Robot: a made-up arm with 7 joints.
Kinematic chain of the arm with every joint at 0, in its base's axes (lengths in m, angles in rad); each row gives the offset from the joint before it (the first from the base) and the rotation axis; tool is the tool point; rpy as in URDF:
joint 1: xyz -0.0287 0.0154 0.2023 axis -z
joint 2: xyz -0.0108 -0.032 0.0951 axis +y
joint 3: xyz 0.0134 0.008 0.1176 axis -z
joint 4: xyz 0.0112 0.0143 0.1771 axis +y
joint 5: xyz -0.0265 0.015 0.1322 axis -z
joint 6: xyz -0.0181 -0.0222 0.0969 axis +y
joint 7: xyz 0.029 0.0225 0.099 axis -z
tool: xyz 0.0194 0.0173 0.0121 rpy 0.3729 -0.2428 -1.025
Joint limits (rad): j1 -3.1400..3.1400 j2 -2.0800..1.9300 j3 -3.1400..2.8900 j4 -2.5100..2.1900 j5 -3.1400..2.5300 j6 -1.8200..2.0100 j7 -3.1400..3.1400
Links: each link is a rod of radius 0.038 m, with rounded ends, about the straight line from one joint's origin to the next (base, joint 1, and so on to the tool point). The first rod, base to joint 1, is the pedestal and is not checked.
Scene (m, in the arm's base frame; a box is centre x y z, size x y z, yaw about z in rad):
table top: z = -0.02
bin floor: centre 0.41 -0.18 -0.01 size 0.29 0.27 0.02 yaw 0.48
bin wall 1: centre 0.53 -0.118 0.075 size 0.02 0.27 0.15 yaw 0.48
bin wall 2: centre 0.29 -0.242 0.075 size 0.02 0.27 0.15 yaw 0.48
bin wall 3: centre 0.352 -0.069 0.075 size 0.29 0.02 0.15 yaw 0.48
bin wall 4: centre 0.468 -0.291 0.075 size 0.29 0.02 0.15 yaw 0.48
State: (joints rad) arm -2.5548 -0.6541 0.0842 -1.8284 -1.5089 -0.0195 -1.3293
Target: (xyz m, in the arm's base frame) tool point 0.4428 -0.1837 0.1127
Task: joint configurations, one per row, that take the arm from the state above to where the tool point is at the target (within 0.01 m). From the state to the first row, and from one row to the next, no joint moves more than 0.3 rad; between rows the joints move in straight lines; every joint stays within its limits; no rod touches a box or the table.
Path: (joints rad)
1: -2.5992 -0.8912 0.0306 -1.5360 -1.5158 -0.0422 -1.3320
2: -2.6437 -1.1282 -0.0229 -1.2436 -1.5226 -0.0648 -1.3347
3: -2.6881 -1.3653 -0.0765 -0.9512 -1.5295 -0.0875 -1.3373

